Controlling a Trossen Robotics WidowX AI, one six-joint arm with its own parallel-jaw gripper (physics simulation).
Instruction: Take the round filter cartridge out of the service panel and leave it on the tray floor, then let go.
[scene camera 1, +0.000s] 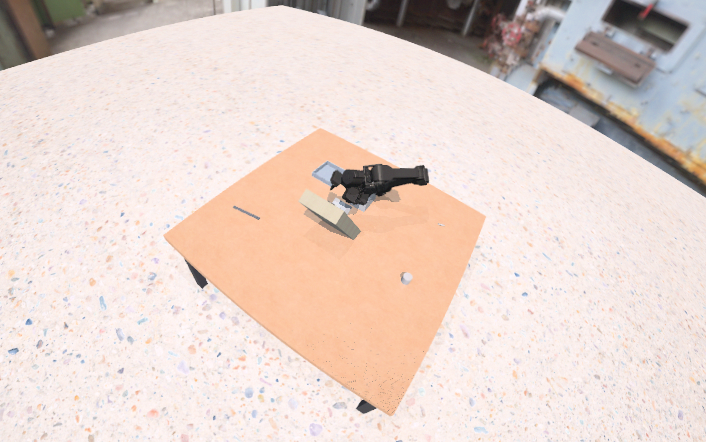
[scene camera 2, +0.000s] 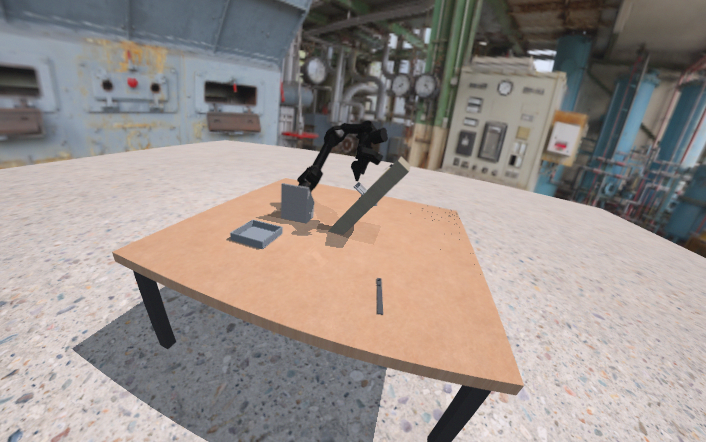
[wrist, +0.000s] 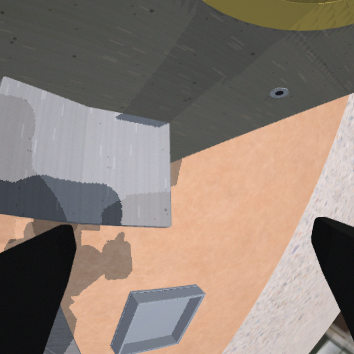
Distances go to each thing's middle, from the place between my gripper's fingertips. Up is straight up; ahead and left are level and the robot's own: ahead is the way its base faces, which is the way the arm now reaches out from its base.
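There's the grey tray (scene camera 2: 255, 233), and my hand is well above it, a good way to the left of it and far beyond it.
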